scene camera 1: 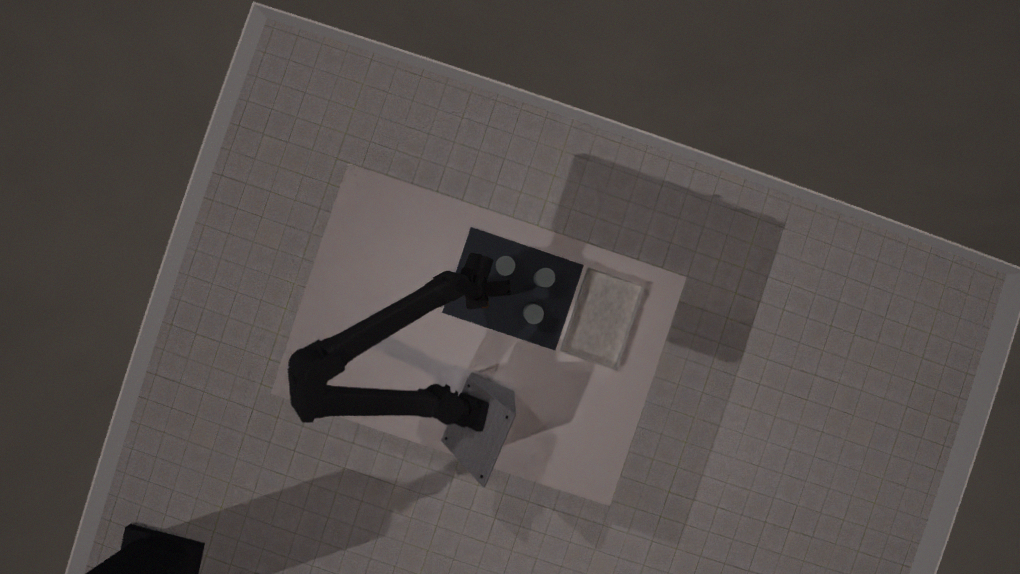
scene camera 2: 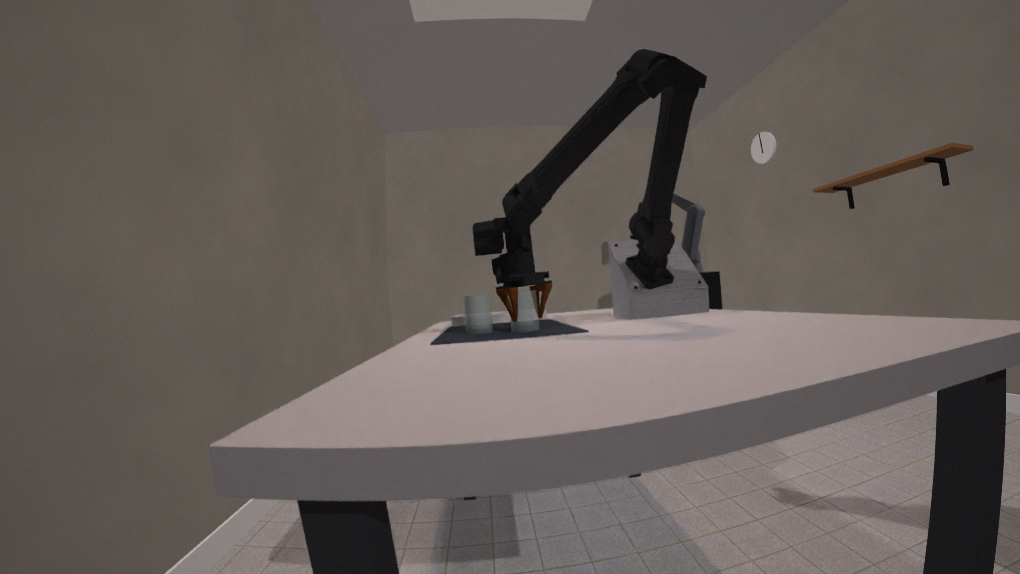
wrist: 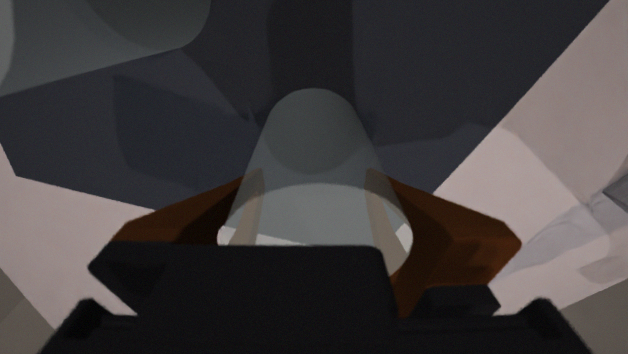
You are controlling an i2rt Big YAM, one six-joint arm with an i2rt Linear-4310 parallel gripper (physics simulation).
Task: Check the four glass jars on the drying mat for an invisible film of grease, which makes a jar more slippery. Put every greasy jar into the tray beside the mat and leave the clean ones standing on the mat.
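Frame: origin at the arm's base, x ahead, y left, z up, level; metres.
Where they show: gripper, between the fingertips: (scene camera 2: 527,319) (wrist: 314,176); arm's base, origin of its link: (scene camera 1: 472,411) (scene camera 2: 648,272).
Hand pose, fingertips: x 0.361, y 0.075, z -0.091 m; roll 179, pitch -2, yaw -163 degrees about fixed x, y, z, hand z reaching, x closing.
Things, the pixels of their top centre, and the offset from my fingertips. Level surfaces: height alone.
- dark drying mat, height of its surface: dz -0.025 m
- glass jar, centre of its top: (wrist: 320,258) (scene camera 2: 522,291) dz +0.064, dx +0.005, dy -0.013 m
- second jar, centre of its top: (scene camera 1: 545,277) dz +0.062, dx +0.095, dy -0.203 m
- third jar, centre of its top: (scene camera 1: 534,314) dz +0.062, dx -0.027, dy -0.194 m
- table, height of its surface: dz -0.028 m
The dark drying mat (scene camera 1: 499,324) (scene camera 2: 449,338) (wrist: 425,75) lies on the table. My gripper (scene camera 2: 527,319) (wrist: 314,176) points down with its orange fingers shut on a glass jar (scene camera 2: 525,306) (wrist: 315,135), which stands upright on the mat; the arm hides this jar in scene camera 1. Three other greenish glass jars stand apart on the mat in scene camera 1: one jar (scene camera 1: 505,266), a second jar (scene camera 1: 544,277) and a third jar (scene camera 1: 533,314). Part of a neighbouring jar (wrist: 100,45) shows at the wrist view's upper left. No grease is visible.
The pale, shallow tray (scene camera 1: 606,314) lies right beside the mat in scene camera 1, on the side away from my gripper. The arm's grey base block (scene camera 1: 497,399) (scene camera 2: 659,305) stands on the table (scene camera 1: 385,221) (scene camera 2: 570,371). A wooden shelf (scene camera 2: 891,169) hangs on the wall.
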